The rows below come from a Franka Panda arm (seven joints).
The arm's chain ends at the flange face. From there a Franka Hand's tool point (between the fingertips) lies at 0.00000 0.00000 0.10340 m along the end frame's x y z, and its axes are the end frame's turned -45 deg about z.
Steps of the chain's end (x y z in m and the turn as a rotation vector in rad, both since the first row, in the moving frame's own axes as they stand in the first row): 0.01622 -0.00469 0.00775 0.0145 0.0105 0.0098; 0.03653 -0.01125 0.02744 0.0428 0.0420 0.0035; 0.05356 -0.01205 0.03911 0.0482 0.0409 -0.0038; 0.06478 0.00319 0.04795 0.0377 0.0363 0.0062; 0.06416 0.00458 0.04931 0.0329 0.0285 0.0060; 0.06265 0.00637 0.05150 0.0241 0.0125 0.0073; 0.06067 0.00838 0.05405 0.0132 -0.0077 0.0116
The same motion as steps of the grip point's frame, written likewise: 0.01661 0.00787 0.00773 0.0028 0.0177 0.0098; 0.03998 0.01783 0.02725 0.0006 0.0600 0.0035; 0.05290 0.02881 0.03890 0.0052 0.0630 -0.0038; 0.04896 0.04798 0.04781 0.0010 0.0523 0.0062; 0.04662 0.04830 0.04921 0.0031 0.0434 0.0060; 0.04247 0.04797 0.05146 0.0082 0.0259 0.0073; 0.03739 0.04730 0.05404 0.0148 0.0039 0.0116
